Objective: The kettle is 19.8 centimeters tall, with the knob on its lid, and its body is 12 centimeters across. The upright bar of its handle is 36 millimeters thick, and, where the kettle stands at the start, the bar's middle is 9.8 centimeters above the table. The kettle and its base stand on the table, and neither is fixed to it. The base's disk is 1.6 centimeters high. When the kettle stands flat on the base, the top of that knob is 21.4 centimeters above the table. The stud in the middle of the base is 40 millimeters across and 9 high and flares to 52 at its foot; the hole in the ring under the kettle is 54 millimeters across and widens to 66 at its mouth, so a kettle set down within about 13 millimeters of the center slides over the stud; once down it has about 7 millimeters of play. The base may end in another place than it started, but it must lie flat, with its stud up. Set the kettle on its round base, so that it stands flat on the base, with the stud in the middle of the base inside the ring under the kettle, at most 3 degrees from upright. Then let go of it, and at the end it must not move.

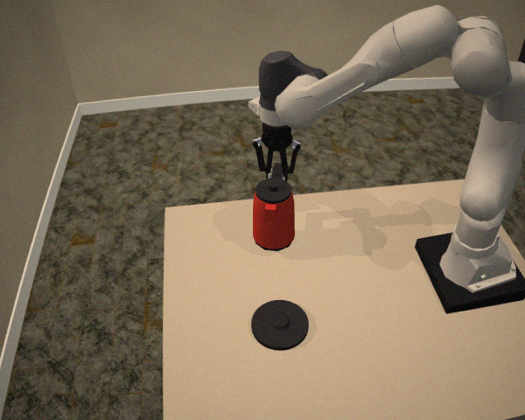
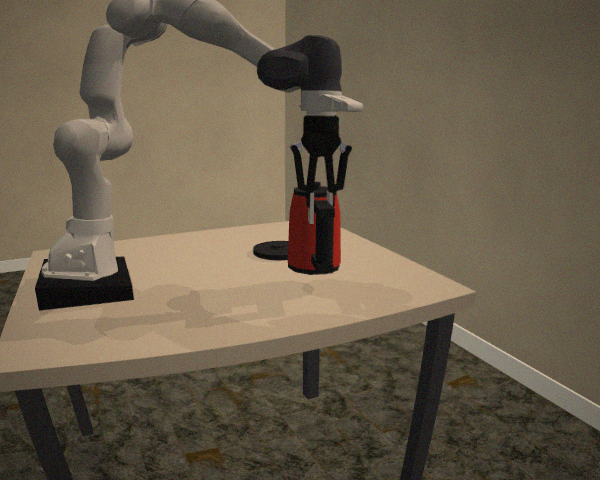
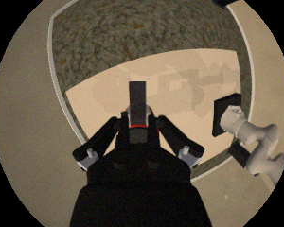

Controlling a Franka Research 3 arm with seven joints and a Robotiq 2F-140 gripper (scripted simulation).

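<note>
Now: hand 1 cm short of the red kettle, 3 cm to the right of it and 6 cm above it. The rest, counted from my hand: round kettle base 1 cm ahead, 35 cm to the left, 19 cm below.
</note>
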